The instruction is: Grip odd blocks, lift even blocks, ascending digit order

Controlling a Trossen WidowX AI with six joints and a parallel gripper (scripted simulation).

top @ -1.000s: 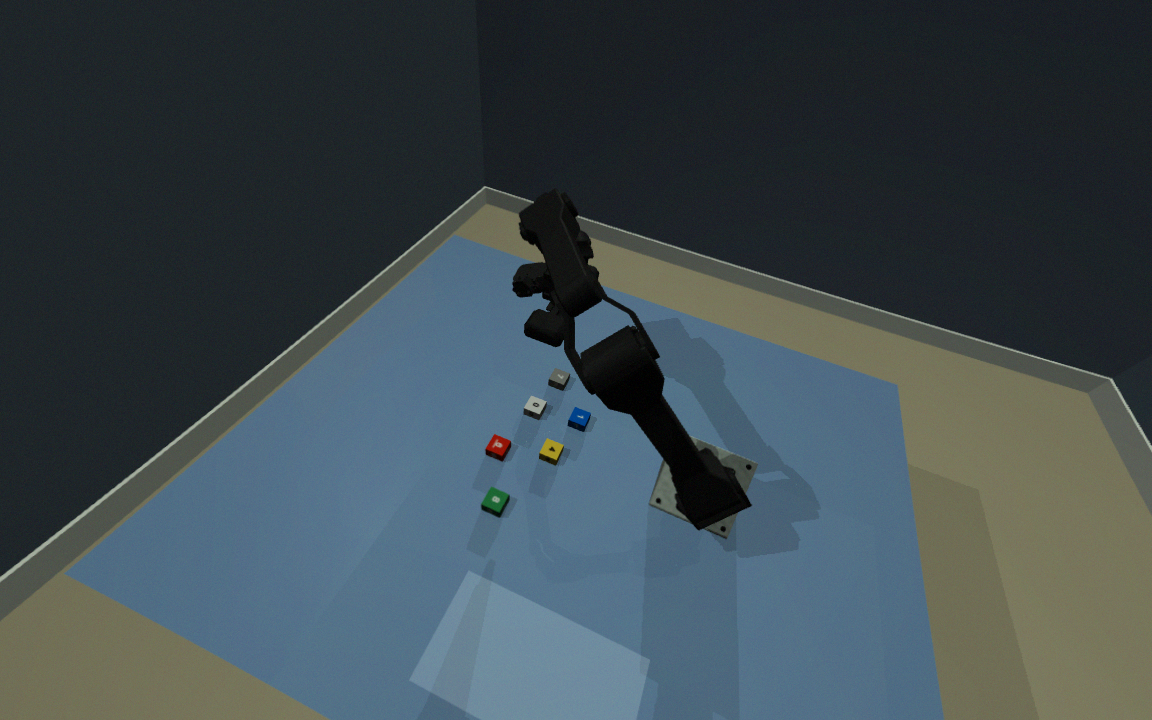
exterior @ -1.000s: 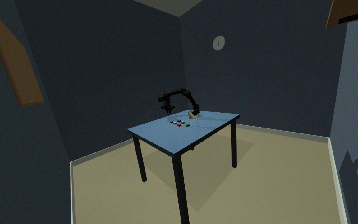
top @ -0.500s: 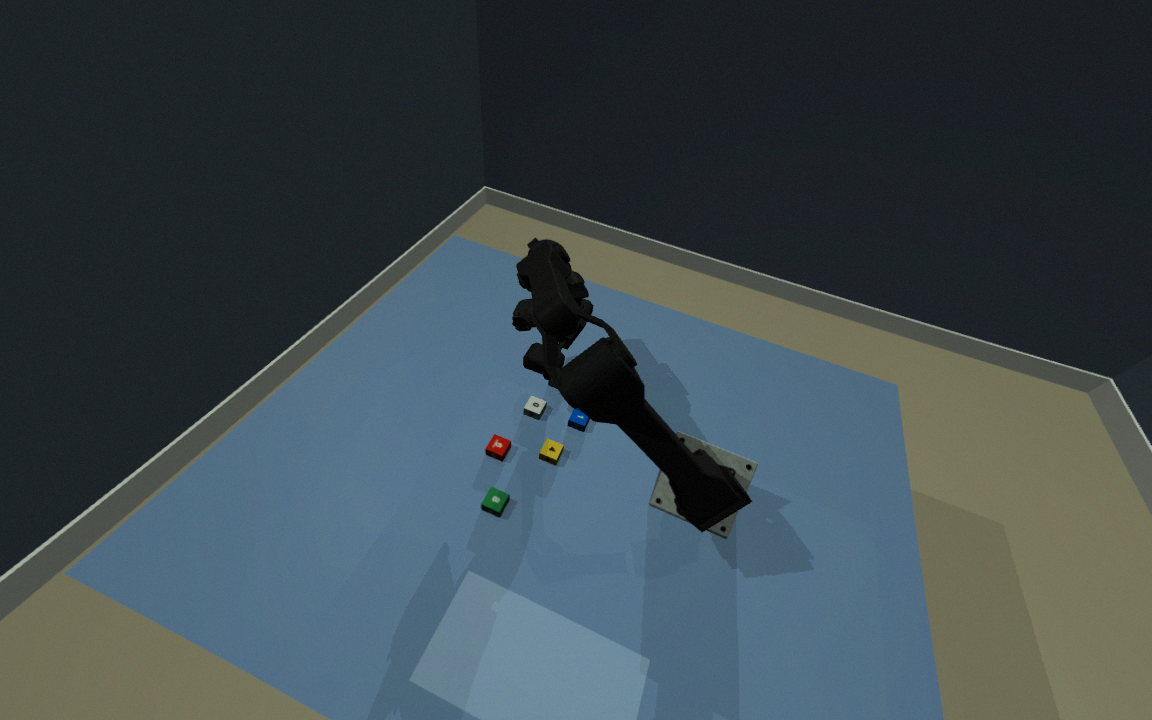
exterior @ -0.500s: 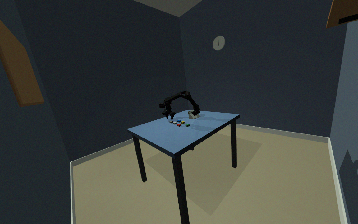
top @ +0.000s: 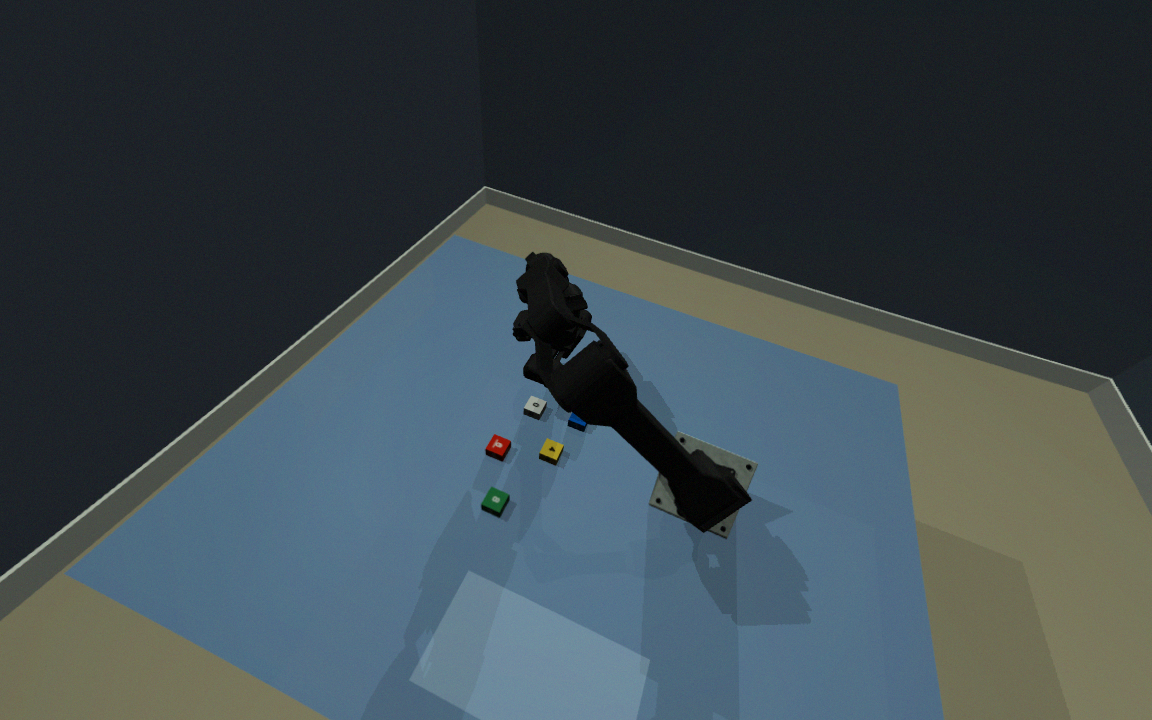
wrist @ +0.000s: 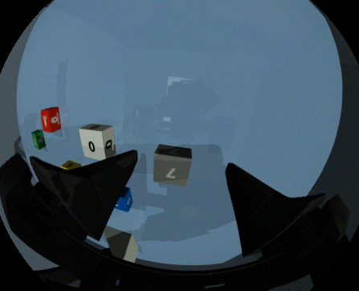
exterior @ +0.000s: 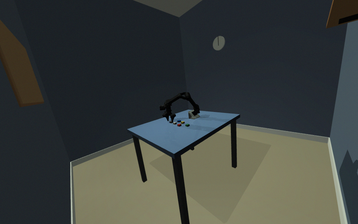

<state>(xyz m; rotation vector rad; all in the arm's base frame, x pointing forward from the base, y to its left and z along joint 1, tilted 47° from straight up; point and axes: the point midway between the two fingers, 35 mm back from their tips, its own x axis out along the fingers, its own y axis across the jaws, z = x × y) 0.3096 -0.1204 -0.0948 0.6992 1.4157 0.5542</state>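
Now: the grey block 10 mm to the left of my gripper tip, 10 mm below it and 10 mm behind it. The rest, counted from my gripper tip: yellow block 170 mm to the left, 50 mm behind, 10 mm below; then blue block 80 mm to the left, 80 mm behind, 10 mm below; then white block 90 mm to the left, 10 mm below, 10 mm ahead.
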